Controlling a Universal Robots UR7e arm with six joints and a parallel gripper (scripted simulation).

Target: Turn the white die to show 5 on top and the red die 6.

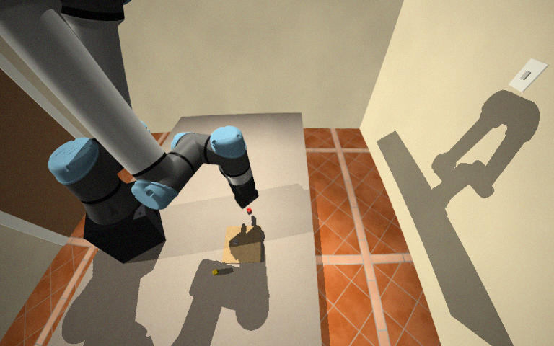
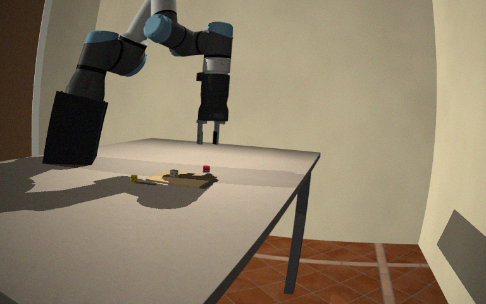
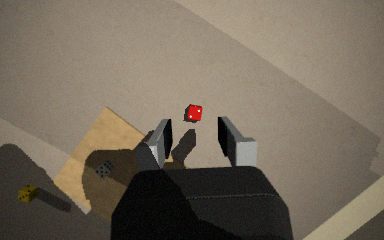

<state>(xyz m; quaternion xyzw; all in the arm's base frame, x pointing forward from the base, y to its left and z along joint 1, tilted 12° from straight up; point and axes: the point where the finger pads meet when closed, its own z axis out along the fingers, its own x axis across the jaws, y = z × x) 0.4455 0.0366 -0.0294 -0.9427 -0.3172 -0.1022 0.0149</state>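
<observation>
Right now my hand is 9 cm above the red die. Round my hand: white die 13 cm to the right, 8 cm below, 5 cm behind; yellow die 23 cm to the right, 12 cm behind, 9 cm below; tan mat 13 cm to the right, 9 cm below, 3 cm behind.
</observation>
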